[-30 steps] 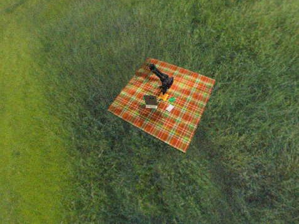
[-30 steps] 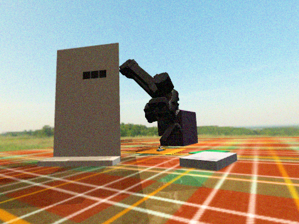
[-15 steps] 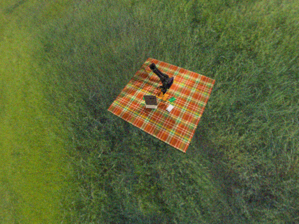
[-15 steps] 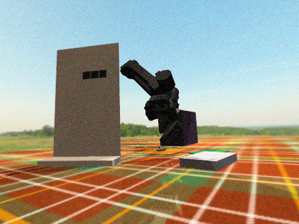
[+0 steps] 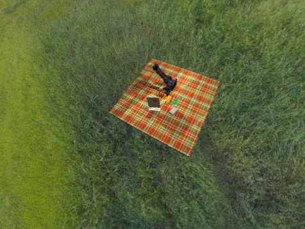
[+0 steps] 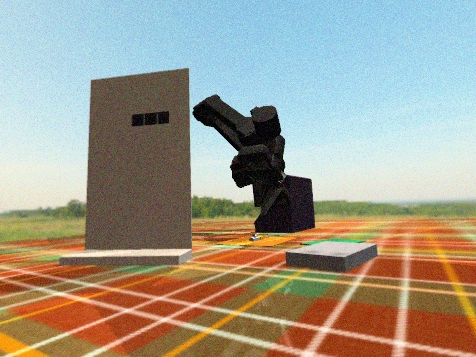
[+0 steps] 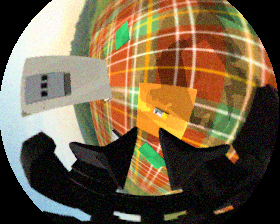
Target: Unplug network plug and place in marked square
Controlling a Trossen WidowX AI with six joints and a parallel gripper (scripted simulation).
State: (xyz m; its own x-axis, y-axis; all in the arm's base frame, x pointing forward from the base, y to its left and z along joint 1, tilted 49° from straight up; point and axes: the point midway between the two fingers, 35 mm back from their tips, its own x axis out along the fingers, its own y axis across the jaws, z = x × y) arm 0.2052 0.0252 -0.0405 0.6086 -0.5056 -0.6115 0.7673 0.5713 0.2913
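My gripper tip is now 1 cm short of the orange marked square, 1 cm to the left of it and 6 cm above it. The rest, counted from my gripper tip: flat grey-white block: 13 cm ahead, 19 cm to the left, 5 cm below; grey upright panel: 24 cm ahead, 5 cm to the right, 7 cm above; green square: 2 cm behind, 14 cm to the left, 6 cm below.
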